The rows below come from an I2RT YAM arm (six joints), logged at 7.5 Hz.
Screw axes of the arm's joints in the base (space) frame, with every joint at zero. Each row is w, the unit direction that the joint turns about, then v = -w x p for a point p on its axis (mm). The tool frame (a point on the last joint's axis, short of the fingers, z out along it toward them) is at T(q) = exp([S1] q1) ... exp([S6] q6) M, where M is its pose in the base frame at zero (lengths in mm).
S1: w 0 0 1 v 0 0 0
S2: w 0 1 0 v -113.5 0 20
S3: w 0 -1 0 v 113.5 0 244
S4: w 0 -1 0 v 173.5 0 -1
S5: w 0 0 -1 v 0 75 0
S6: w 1 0 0 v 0 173.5 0
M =
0 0 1 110.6
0 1 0 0
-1 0 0 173.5
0 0 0 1
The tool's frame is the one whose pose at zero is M.
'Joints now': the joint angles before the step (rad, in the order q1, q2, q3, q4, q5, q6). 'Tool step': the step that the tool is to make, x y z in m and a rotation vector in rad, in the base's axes. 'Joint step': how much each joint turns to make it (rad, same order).
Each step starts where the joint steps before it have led.
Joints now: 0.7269 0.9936 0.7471 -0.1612 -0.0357 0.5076
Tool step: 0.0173 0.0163 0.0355 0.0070 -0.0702 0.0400
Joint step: -0.0004 0.0967 0.1644 -0.0130 -0.0222 -0.0535
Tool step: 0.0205 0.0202 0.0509 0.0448 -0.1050 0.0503
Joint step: 0.0006 0.1188 0.2271 -0.0039 -0.0367 -0.0495
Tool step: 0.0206 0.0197 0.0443 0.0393 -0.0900 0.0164
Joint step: 0.0025 0.1272 0.2279 -0.0106 -0.0075 -0.0329
